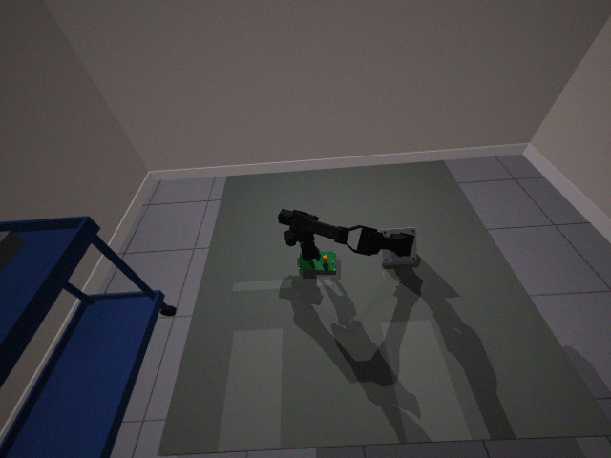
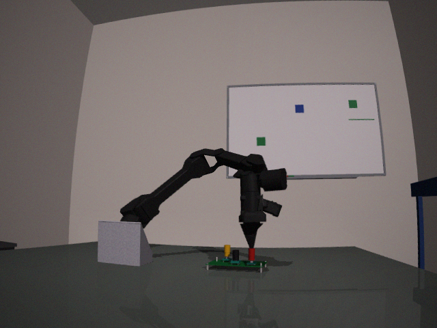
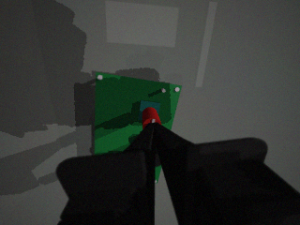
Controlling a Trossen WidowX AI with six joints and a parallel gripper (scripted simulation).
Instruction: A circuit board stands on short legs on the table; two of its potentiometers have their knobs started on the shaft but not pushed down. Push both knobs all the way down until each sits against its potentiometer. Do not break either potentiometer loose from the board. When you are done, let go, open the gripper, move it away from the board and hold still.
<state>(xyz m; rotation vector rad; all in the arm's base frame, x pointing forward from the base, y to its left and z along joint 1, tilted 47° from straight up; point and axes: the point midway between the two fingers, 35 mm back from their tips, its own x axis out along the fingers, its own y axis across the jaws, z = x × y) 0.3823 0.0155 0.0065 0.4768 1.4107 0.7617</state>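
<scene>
The red knob is 10 mm below my gripper tip. From my gripper tip the other things lie so: yellow knob: 80 mm behind, 40 mm to the left, 10 mm below.
</scene>
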